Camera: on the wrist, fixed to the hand. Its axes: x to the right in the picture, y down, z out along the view.
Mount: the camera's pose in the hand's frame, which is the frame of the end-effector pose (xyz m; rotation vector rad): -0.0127 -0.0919 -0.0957 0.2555 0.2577 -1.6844
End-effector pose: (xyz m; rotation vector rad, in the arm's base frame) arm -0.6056 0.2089 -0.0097 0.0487 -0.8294 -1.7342
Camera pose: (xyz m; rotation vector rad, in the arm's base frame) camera -0.6360 0.1808 -0.1364 -1.2270 0.6745 2.4991
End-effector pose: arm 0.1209 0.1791 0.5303 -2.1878 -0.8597 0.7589
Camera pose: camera 0.1473 0.1873 0.6607 -0.6991 -1.8007 -0.2672
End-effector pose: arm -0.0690 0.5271 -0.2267 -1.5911 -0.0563 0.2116
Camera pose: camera -0.0564 0.4338 -0.1323 -0.8745 -1.0539 -1.2293
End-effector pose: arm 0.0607 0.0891 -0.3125 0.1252 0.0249 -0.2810
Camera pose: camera 0.0223 0.0171 -0.4179 0.3781 0.3596 -1.9528
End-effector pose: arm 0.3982 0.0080 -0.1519 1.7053 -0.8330 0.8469
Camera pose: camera 0.4553 0.1243 -0.1834 1.7374 0.9389 -0.0667
